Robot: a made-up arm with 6 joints.
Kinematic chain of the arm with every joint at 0, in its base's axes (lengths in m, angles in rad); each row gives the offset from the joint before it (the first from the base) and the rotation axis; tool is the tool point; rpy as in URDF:
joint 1: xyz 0 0 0.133 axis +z
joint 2: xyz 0 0 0 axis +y
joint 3: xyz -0.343 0 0.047 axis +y
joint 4: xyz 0.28 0 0.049 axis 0.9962 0 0.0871
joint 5: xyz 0 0 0 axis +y
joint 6: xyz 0.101 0 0.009 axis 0.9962 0 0.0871
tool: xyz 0 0 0 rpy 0 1.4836 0
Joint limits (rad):
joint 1: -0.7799..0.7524
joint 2: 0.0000..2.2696
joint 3: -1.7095..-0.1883
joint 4: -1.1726..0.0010
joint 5: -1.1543..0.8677
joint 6: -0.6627..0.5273
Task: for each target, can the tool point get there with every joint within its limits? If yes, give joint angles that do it. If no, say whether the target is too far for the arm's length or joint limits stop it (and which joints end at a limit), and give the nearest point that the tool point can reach.
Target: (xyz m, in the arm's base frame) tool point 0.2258 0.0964 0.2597
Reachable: yes | joints 0.4301 1.2211 -0.5332 -0.3355 0.1996 -0.1751
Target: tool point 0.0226 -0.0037 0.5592
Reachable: yes | joints 0.4362 0.4934 -1.1087 -0.2634 0.5111 0.3367
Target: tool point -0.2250 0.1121 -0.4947
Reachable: no: joint limits stop it (at a limit: joint 1, joint 2, joint 3, joint 4) | nearest point 0.0776 0.1146 0.0045 | short by 0.584 m
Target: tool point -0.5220 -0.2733 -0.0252
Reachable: no: joint limits stop it (at a limit: joint 2, joint 3, joint 5) | nearest point -0.4694 -0.2458 0.4696 | short by 0.498 m
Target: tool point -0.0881 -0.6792 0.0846
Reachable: no: joint limits stop it (at a limit: joint 1, joint 4, joint 5) | nearest point 0.2450 -0.3424 0.0846 | short by 0.474 m
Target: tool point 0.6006 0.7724 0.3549
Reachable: no: too far | nearest point 0.4261 0.4431 0.2785 | short by 0.380 m
